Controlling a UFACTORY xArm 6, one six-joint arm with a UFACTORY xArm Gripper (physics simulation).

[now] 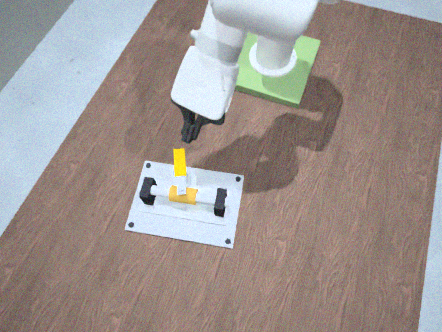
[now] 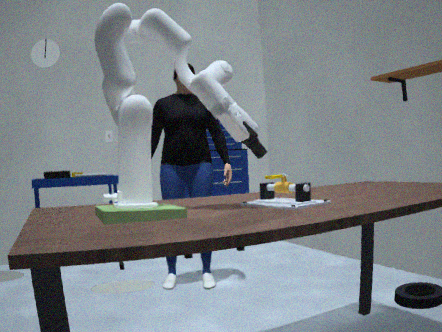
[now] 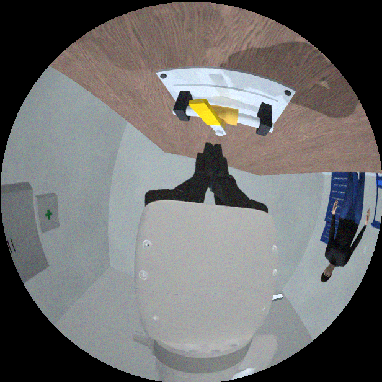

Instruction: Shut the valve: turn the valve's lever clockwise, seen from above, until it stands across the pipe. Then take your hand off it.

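The valve's yellow lever point(image 1: 179, 162) point(image 2: 274, 177) point(image 3: 206, 113) stands roughly across the white pipe point(image 1: 207, 197) point(image 3: 248, 120), its free end toward the robot's base side; I cannot tell whether it is exactly square. The orange valve body point(image 1: 183, 195) point(image 2: 284, 187) point(image 3: 230, 116) sits on the pipe between two black blocks. My gripper point(image 1: 188, 137) point(image 2: 263, 154) point(image 3: 209, 152) is shut and empty. It hangs above and clear of the lever, on the robot's side of the valve, with a gap between its fingertips and the lever.
The valve is mounted on a light grey plate point(image 1: 175, 232) point(image 3: 200, 77) with dark corner screws. The plate lies on the brown wooden table point(image 1: 320, 260) point(image 2: 220, 227). The arm's green base block point(image 1: 305, 65) point(image 2: 140, 213) stands on the table. A person point(image 2: 182, 130) stands behind the table.
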